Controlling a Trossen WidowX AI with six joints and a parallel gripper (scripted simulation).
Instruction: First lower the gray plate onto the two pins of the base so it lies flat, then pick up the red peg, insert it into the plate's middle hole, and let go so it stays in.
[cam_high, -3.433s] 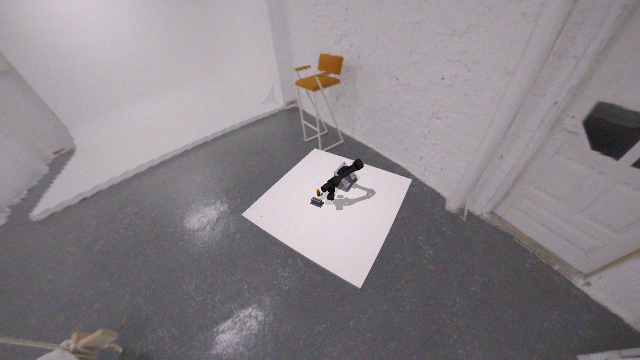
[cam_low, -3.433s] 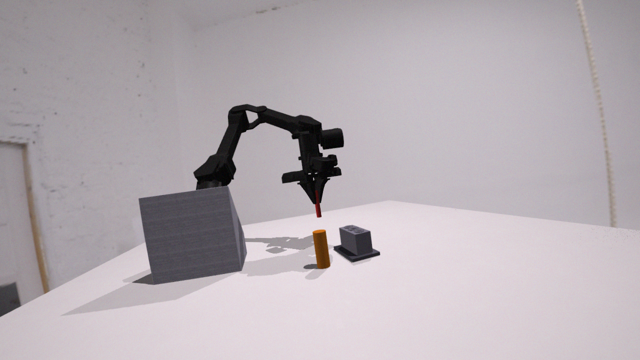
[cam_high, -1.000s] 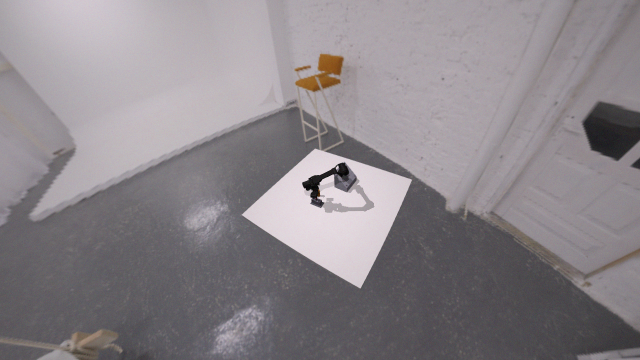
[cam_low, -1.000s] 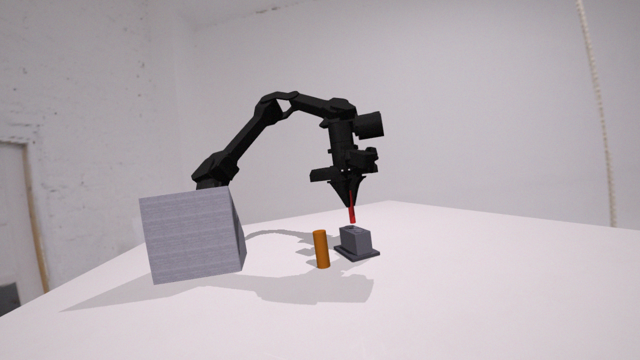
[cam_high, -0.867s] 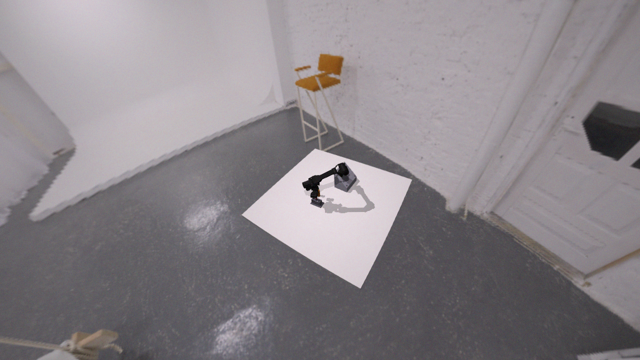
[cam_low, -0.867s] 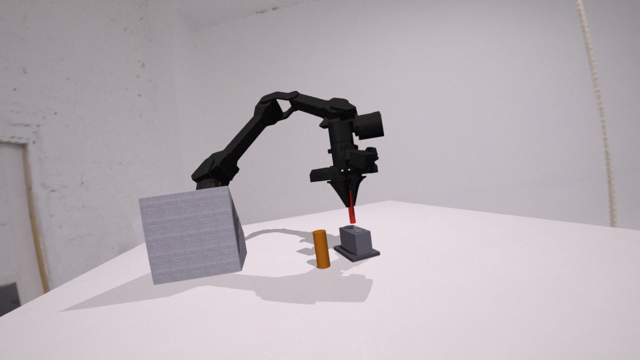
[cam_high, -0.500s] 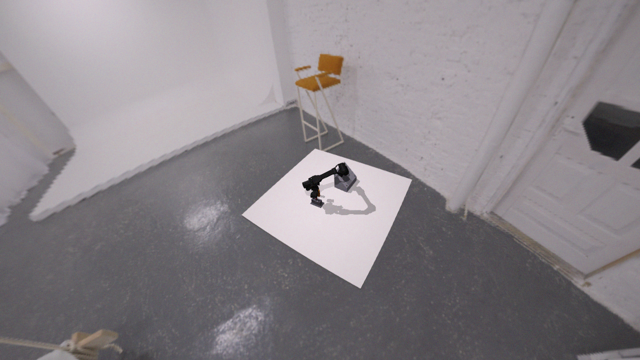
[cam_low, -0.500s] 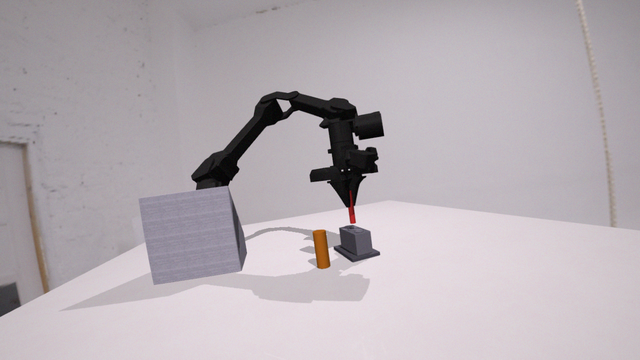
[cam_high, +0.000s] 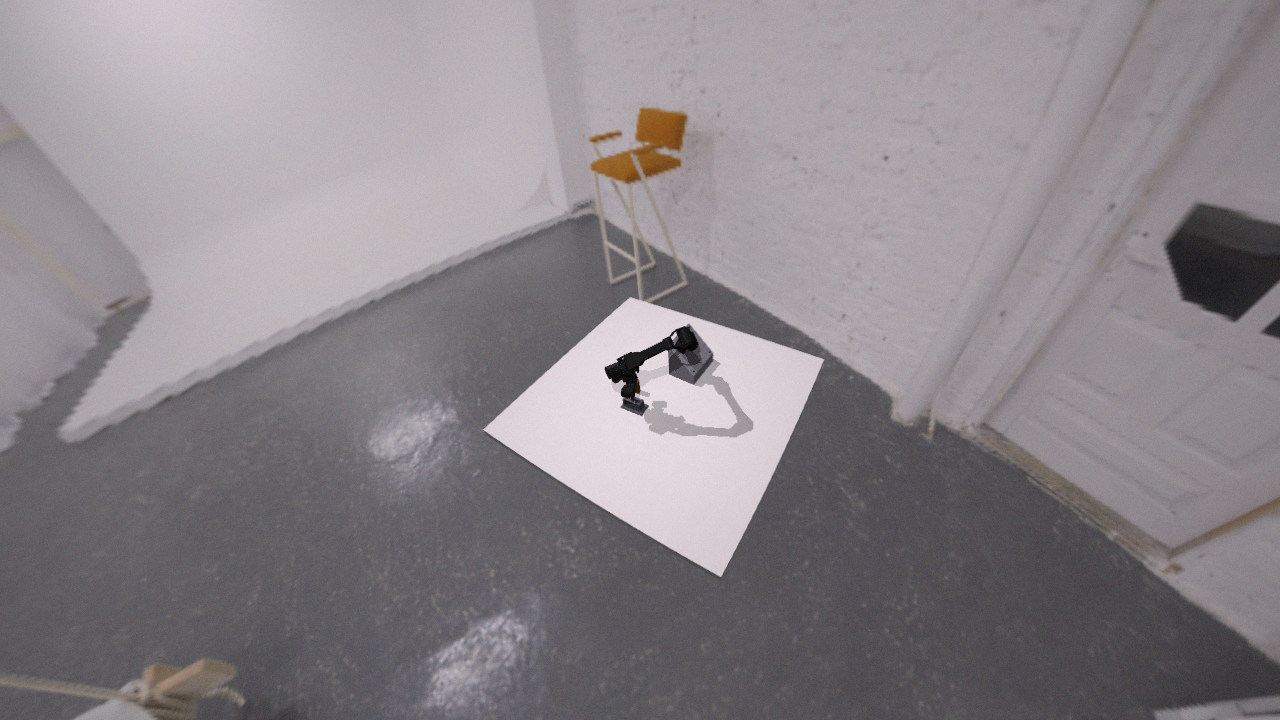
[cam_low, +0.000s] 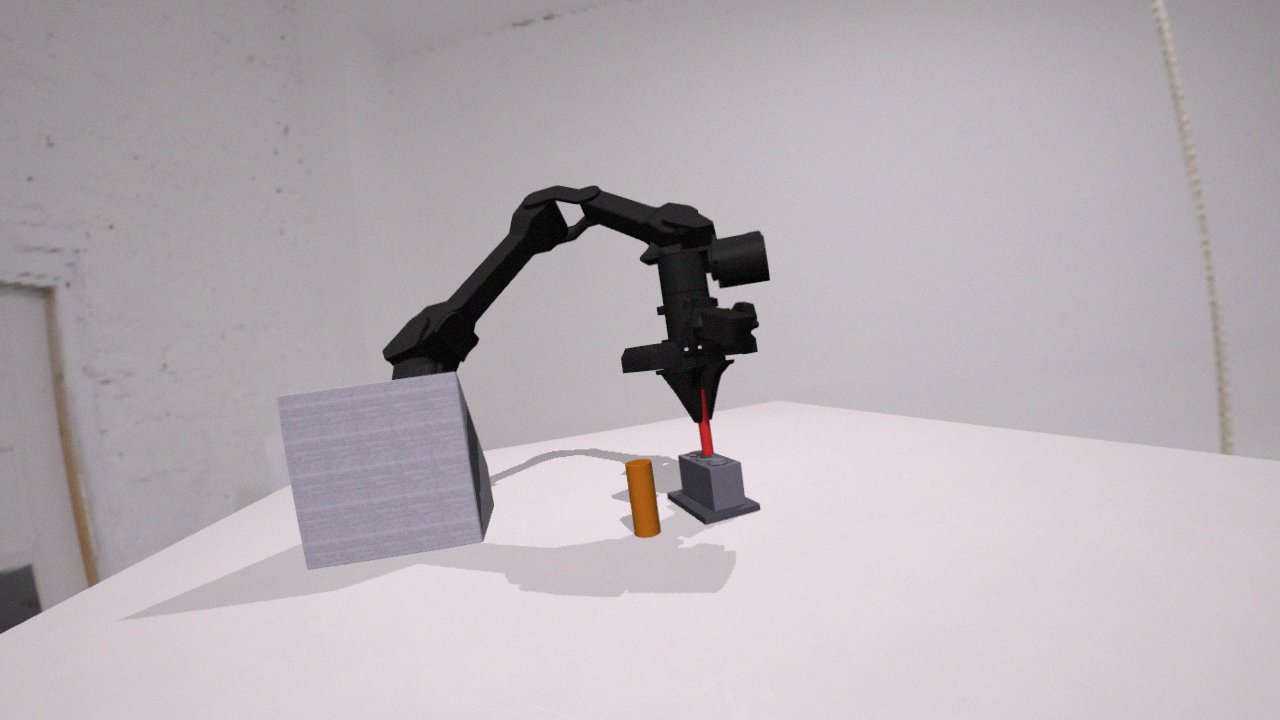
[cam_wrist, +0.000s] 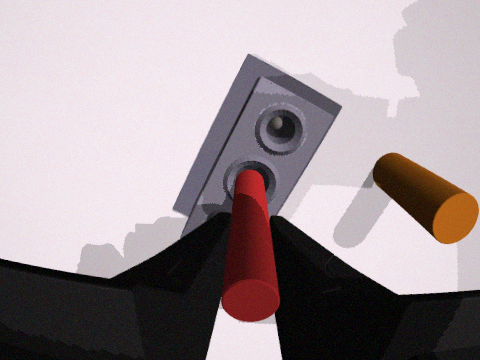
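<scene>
Right now the gray plate is 60 mm below my gripper tip. Round my gripper tip: orange cylinder 100 mm behind, 60 mm below, 30 mm to the right; red peg right at my gripper tip; dark flat base 100 mm below.
</scene>
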